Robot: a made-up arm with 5 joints. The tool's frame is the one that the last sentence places.
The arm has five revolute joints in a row. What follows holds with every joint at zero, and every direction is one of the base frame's. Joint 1 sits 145.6 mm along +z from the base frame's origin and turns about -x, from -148.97 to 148.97 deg. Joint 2 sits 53.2 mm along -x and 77.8 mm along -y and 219 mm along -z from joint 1 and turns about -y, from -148.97 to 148.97 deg. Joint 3 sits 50.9 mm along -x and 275 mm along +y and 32.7 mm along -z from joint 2 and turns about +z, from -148.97 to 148.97 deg. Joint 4 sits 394.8 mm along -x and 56.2 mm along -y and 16.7 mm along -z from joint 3 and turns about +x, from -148.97 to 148.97 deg. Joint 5 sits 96.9 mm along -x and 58.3 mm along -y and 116.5 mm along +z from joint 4 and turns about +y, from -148.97 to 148.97 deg. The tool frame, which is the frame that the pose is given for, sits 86.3 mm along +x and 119.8 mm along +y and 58.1 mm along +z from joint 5; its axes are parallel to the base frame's.
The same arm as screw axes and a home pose.
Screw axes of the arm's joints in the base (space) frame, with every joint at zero. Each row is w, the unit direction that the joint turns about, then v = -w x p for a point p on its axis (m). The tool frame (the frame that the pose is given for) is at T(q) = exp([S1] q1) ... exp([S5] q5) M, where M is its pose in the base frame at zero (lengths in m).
S1 = (-1, 0, 0, 0.0000, -0.1456, 0.0000)
S2 = (0, -1, 0, -0.0734, 0.0000, 0.0532)
S3 = (0, 0, 1, 0.1972, 0.1041, 0.0000)
S4 = (1, 0, 0, 0.0000, -0.1228, -0.1410)
S5 = (0, 1, 0, 0.0063, 0.0000, -0.5958)
M: xyz -0.5095 0.2025 0.0518 (m) quaternion w x y z 1 0 0 0
Joint limits (deg, base to tool): -148.97..148.97 -148.97..148.97 -148.97..148.97 -148.97..148.97 -148.97..148.97

